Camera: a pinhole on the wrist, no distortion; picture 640 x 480 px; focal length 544.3 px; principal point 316.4 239.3 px. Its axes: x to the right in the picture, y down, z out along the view. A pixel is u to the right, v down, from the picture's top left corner.
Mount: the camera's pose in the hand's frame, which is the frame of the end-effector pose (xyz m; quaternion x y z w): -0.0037 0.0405 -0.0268 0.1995 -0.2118 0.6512 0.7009
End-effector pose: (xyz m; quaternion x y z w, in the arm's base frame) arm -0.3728 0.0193 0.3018 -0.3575 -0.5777 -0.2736 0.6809
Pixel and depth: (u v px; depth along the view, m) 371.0 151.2 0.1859
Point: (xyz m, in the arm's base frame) -0.4894 0.1014 0.3411
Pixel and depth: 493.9 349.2 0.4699
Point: -0.7259 0.3241 0.2468
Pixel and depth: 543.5 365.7 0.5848
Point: -0.8082 0.4484 0.2169
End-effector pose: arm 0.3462 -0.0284 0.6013 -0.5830 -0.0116 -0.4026 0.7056
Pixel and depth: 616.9 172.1 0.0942
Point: 0.4055 0.0341 0.6060
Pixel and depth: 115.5 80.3 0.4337
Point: 0.3229 0.1223 1.0046
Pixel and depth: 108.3 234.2 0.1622
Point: 0.3125 0.0398 0.7012
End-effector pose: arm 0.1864 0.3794 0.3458 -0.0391 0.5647 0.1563 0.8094
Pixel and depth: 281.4 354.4 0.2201
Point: 0.3284 0.3172 0.4437
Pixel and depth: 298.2 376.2 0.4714
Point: 0.5310 0.2214 0.5783
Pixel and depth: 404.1 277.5 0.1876
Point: 0.3224 0.3741 0.4142
